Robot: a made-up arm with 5 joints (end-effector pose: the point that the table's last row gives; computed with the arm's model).
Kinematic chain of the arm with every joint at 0, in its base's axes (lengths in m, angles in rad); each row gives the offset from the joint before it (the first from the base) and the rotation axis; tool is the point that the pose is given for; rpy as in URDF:
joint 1: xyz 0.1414 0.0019 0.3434 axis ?
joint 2: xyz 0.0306 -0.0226 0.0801 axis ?
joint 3: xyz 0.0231 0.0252 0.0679 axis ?
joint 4: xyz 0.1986 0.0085 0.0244 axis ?
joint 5: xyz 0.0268 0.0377 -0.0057 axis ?
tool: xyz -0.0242 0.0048 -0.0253 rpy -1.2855 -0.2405 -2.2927
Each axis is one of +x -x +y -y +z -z.
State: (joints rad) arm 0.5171 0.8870 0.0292 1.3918 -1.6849
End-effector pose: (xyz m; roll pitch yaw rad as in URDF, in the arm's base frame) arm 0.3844 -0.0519 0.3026 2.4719 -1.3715 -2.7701
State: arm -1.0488 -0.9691 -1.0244 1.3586 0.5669
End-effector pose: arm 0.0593 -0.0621 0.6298 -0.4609 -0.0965 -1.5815
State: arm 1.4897 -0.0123 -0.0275 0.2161 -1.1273
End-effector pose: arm 0.2352 -0.2421 0.5115 -2.2108 0.4501 2.2784
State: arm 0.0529 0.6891 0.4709 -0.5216 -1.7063
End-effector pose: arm 0.3418 0.0646 0.2893 -2.9147 0.2253 -3.0529
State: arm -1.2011 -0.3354 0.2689 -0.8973 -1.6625
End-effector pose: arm 0.1548 0.2401 0.5357 -0.3562 1.2651 0.5991
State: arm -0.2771 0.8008 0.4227 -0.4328 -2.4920
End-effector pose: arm 0.3174 0.1146 0.2861 2.8083 -0.0127 2.9670
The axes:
joint 1: -z
joint 2: +y
joint 3: +y
joint 4: +y
joint 5: -x

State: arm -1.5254 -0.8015 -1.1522 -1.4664 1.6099
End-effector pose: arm 0.1134 -0.1010 0.6709 -2.6626 0.5409 1.8415
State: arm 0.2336 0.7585 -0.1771 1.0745 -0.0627
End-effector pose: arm 0.3903 -0.0006 0.3682 3.1148 -0.6728 -1.4846
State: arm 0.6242 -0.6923 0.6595 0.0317 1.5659
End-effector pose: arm 0.3218 -0.0990 0.5108 0.5422 -0.8174 2.1673
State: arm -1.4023 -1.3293 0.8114 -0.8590 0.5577
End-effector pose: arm 0.1294 0.1666 0.5785 -0.0664 0.5428 -1.1266
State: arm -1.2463 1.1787 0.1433 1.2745 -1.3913
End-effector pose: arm 0.1248 0.1865 0.2450 1.4427 -1.1426 0.1751
